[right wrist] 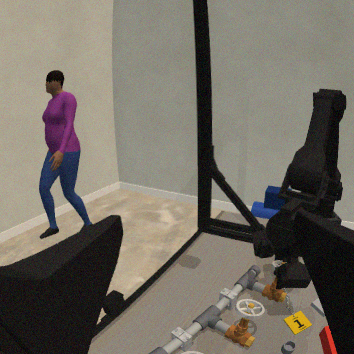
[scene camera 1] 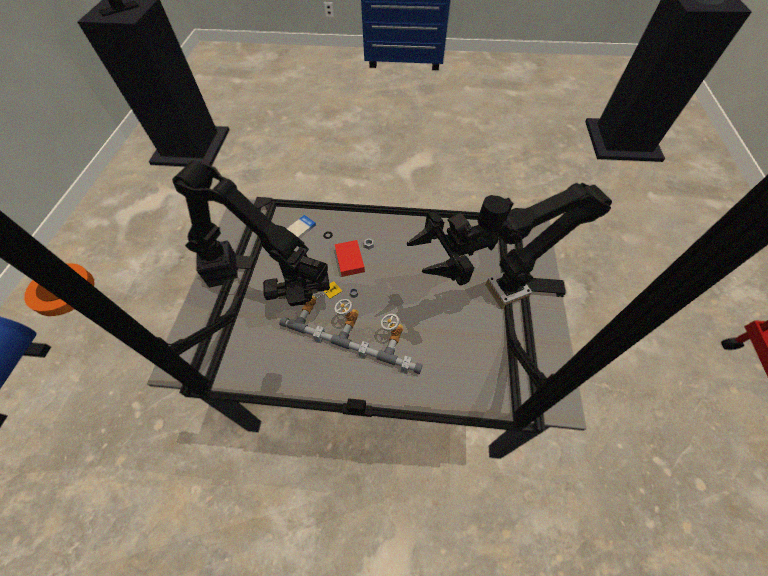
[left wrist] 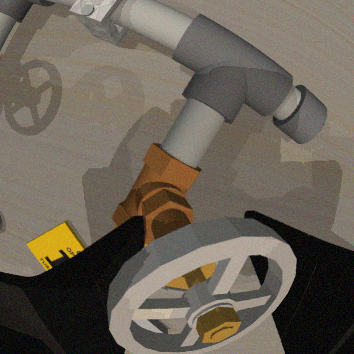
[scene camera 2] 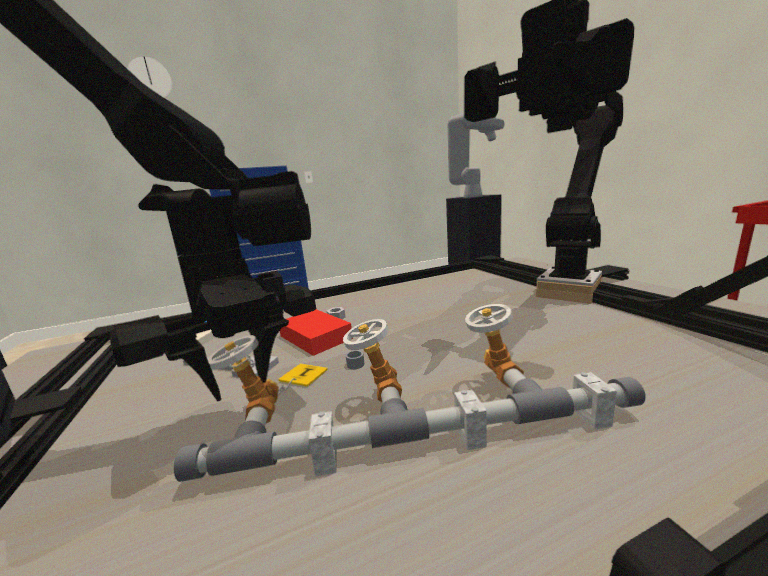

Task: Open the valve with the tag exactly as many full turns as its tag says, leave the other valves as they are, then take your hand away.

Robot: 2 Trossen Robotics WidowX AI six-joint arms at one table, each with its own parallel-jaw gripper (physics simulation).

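Seen in the pictures: left gripper, fingertip midpoint: (right wrist: 276,281) (scene camera 2: 241,390); right gripper, fingertip midpoint: (right wrist: 211,224) (scene camera 1: 414,257) (scene camera 2: 512,62); left arm's base at its link origin: (right wrist: 323,213) (scene camera 1: 212,254); right arm's base at its link origin: (scene camera 1: 510,284) (scene camera 2: 569,274).
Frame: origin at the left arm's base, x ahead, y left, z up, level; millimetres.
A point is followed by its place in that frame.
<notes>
The tagged valve (scene camera 1: 308,303) @(x 265, y -228, z -52 mm) (scene camera 2: 256,389) @(x 258, y -228, z -51 mm) (left wrist: 167,180) @(x 256, y -232, z -62 mm) is at the picture-left end of the pipe in both scene views. Its tilted grey handwheel (scene camera 2: 234,352) @(x 247, y -220, z -3 mm) (left wrist: 120,320) @(x 269, y -218, z 4 mm) sits between the fingers of my left gripper (scene camera 2: 240,387) @(x 246, y -214, z -53 mm) (left wrist: 194,223) @(x 246, y -214, z -53 mm), which is shut on it from opposite sides of the rim. The yellow tag (scene camera 1: 333,289) @(x 349, y -169, z -95 mm) (scene camera 2: 303,373) @(x 343, y -169, z -94 mm) (left wrist: 55,245) @(x 344, y -182, z -94 mm) (right wrist: 298,323) @(x 349, y -168, z -94 mm) lies on the table by a small chain and reads 1. The middle valve (scene camera 1: 351,318) @(x 382, y -313, z -53 mm) (scene camera 2: 382,373) @(x 372, y -311, z -54 mm) and far valve (scene camera 1: 395,333) @(x 496, y -397, z -50 mm) (scene camera 2: 498,361) @(x 486, y -392, z -60 mm) stand untouched. My right gripper (scene camera 1: 415,256) @(x 544, y -370, z 265 mm) (right wrist: 211,224) @(x 544, y -370, z 265 mm) is open and empty, high above the table.
The grey pipe (scene camera 1: 372,351) @(x 418, y -428, z -63 mm) (scene camera 2: 443,420) @(x 367, y -401, z -68 mm) runs through metal clamps and carries the valves. A red box (scene camera 1: 349,257) @(x 425, y -74, z -69 mm) (scene camera 2: 315,332) @(x 404, y -109, z -69 mm), a dark ring piece (scene camera 1: 353,292) @(x 410, y -197, z -96 mm) (scene camera 2: 354,358) @(x 403, y -213, z -81 mm) and a nut (scene camera 1: 368,243) @(x 506, y -7, z -94 mm) lie behind it. A person (right wrist: 61,125) stands beyond the frame.
</notes>
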